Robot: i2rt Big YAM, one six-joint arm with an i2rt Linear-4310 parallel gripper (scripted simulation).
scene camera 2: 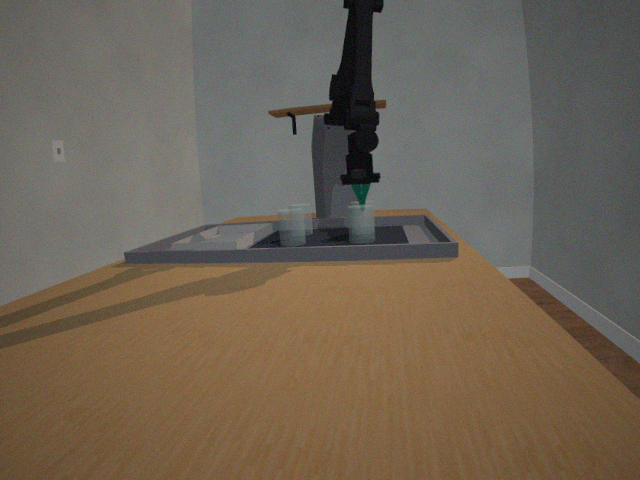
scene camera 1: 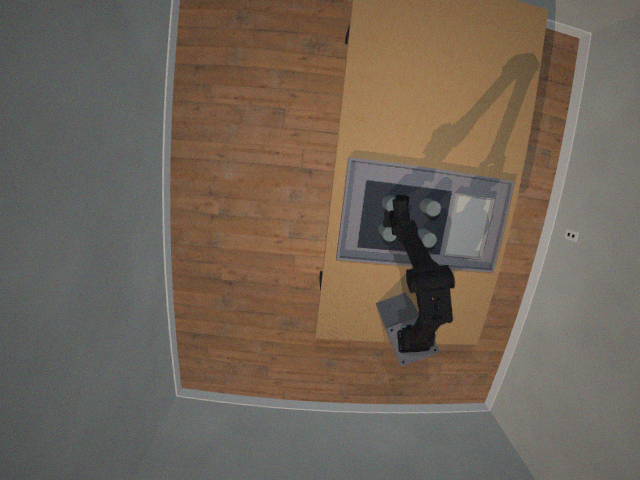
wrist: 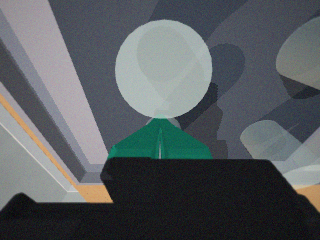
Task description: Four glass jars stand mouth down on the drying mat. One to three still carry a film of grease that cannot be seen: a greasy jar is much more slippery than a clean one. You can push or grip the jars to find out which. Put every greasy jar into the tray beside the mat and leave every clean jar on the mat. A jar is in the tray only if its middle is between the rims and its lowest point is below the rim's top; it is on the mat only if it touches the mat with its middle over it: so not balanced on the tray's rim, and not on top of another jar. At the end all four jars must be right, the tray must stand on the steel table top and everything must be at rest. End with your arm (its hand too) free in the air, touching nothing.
Labels:
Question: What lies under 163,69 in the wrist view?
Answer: A glass jar.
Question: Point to a pale tray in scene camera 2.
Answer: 230,236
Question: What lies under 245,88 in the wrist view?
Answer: A dark drying mat.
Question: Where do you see a pale tray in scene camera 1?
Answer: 469,221

